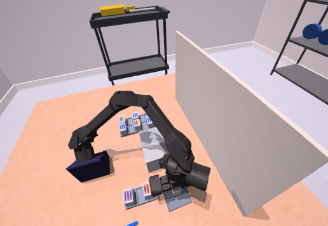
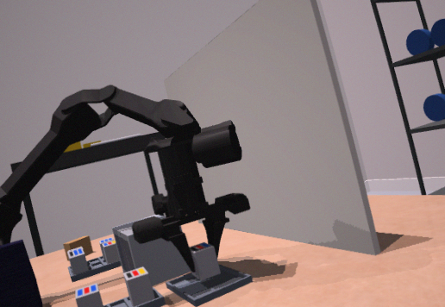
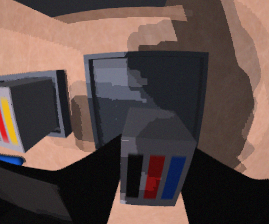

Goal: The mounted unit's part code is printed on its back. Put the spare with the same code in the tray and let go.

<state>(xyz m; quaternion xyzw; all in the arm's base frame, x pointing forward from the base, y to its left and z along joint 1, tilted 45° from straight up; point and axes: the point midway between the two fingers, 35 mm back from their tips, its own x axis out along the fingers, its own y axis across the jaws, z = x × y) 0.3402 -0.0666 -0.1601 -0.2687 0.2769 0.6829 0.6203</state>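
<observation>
Right now the tray is 2 cm below my gripper tip. The rest, counted from my gripper tip: rack 14 cm behind, 2 cm below, 1 cm to the left; then tall grey panel 20 cm to the left, 20 cm above, 19 cm ahead; then mounted unit 19 cm to the left, 6 cm behind, 2 cm above.
</observation>
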